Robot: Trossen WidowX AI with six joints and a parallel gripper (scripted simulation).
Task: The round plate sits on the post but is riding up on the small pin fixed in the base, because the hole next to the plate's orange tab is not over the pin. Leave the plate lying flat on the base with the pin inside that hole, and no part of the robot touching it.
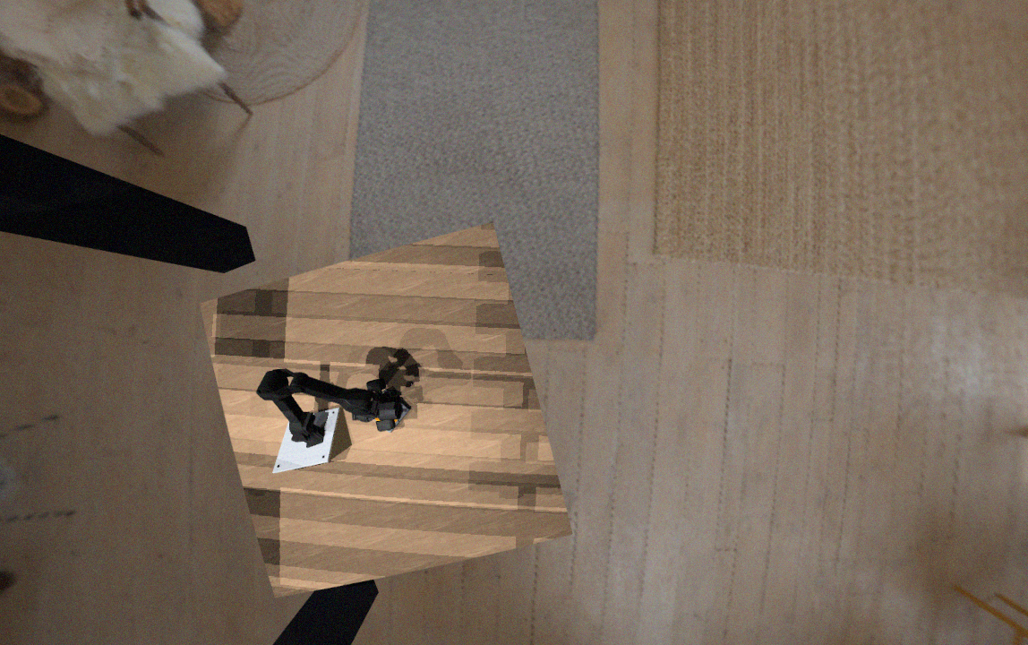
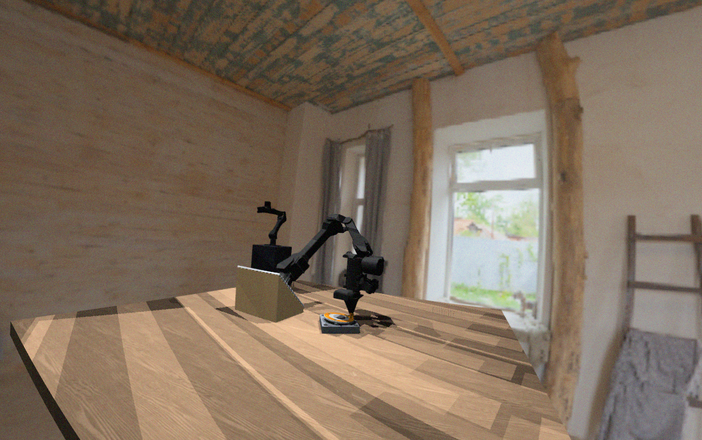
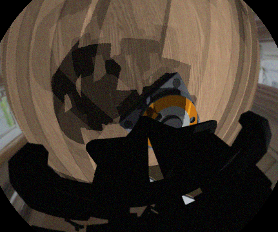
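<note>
The round plate lies 10 mm behind my gripper tip and 30 mm to the right of it. Also, from my gripper tip: dark base (30 mm behind, 40 mm to the right, 20 mm below).
</note>
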